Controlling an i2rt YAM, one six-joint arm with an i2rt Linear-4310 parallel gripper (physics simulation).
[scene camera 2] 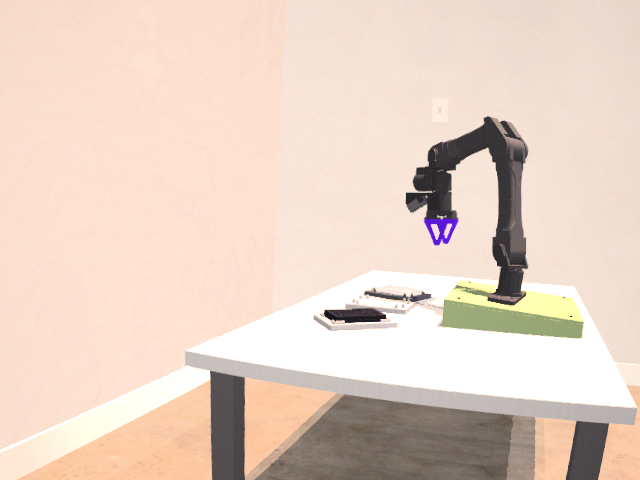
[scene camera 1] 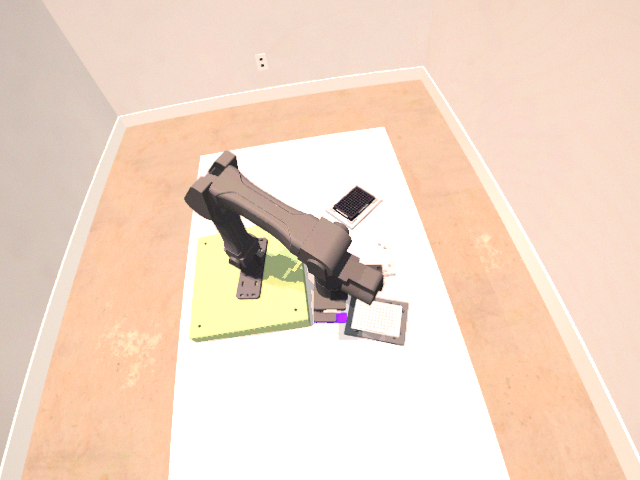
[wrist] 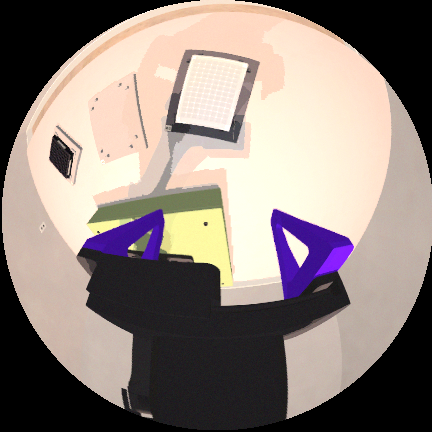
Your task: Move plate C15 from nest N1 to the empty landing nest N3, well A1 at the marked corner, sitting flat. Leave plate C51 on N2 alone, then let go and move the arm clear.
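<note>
My gripper (scene camera 2: 440,243) (wrist: 217,214) is open and empty, high above the table, fingers pointing down. In scene camera 1 the wrist hides most of it. A white well plate (scene camera 1: 377,317) (scene camera 2: 398,289) (wrist: 212,92) sits in a dark nest (scene camera 1: 349,325) (wrist: 244,100). A black well plate (scene camera 1: 354,203) (scene camera 2: 355,314) (wrist: 61,156) sits in a white nest (scene camera 1: 366,211) (scene camera 2: 356,325) (wrist: 76,162). An empty white nest (scene camera 2: 379,305) (wrist: 117,117) with small pegs lies between them. Plate labels, nest labels and the corner mark cannot be read.
The arm stands on a pale green base block (scene camera 1: 217,289) (scene camera 2: 511,320) (wrist: 200,245) beside the nests. The white table (scene camera 1: 310,413) (scene camera 2: 289,351) has its edge beyond the nests. The forearm hangs over part of the nest area in scene camera 1.
</note>
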